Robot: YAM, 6 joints.
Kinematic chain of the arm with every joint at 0, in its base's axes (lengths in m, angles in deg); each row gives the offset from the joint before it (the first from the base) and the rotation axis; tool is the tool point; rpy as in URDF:
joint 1: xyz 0 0 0.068 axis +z
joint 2: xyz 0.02 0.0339 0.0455 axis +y
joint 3: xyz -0.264 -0.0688 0 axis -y
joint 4: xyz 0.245 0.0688 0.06 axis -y
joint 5: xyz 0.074 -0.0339 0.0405 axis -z
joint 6: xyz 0.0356 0 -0.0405 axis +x
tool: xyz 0 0 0 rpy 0 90 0
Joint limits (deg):
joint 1: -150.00..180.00
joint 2: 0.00..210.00
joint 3: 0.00..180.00
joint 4: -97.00..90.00
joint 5: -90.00..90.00
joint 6: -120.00..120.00
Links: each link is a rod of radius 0.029 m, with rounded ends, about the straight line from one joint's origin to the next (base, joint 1, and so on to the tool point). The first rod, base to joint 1, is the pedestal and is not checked.
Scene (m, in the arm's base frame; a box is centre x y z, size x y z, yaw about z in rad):
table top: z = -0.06
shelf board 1: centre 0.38 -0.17 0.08 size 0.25 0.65 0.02 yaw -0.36
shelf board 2: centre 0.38 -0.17 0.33 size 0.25 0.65 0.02 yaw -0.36
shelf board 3: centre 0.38 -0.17 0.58 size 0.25 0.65 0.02 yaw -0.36
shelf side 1: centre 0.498 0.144 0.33 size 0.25 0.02 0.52 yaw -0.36
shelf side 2: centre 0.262 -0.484 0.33 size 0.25 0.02 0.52 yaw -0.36
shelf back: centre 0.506 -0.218 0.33 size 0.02 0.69 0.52 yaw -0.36
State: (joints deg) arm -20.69 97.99 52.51 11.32 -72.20 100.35
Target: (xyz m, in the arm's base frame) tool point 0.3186 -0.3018 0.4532
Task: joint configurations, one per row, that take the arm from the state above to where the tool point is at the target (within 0.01 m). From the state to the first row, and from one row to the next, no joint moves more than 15 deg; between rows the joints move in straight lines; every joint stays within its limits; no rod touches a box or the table.
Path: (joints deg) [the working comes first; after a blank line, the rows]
Joints at the target: -47.42 108.93 108.09 22.11 -58.52 100.35
Straight joint move there: touches shelf board 2.

1: -20.83 86.81 43.44 7.94 -75.15 100.35
2: -20.97 75.63 34.37 4.56 -78.11 100.35
3: -21.11 64.44 25.30 1.19 -81.06 100.35
4: -34.63 64.49 36.19 3.63 -77.29 100.35
5: -48.14 64.53 47.08 6.07 -73.52 100.35
6: -61.66 64.58 57.97 8.52 -69.75 100.35
7: -75.17 64.62 68.87 10.96 -65.99 100.35
8: -65.92 79.39 81.94 14.68 -63.50 100.35
9: -56.67 94.16 95.02 18.39 -61.01 100.35
10: -47.42 108.93 108.09 22.11 -58.52 100.35

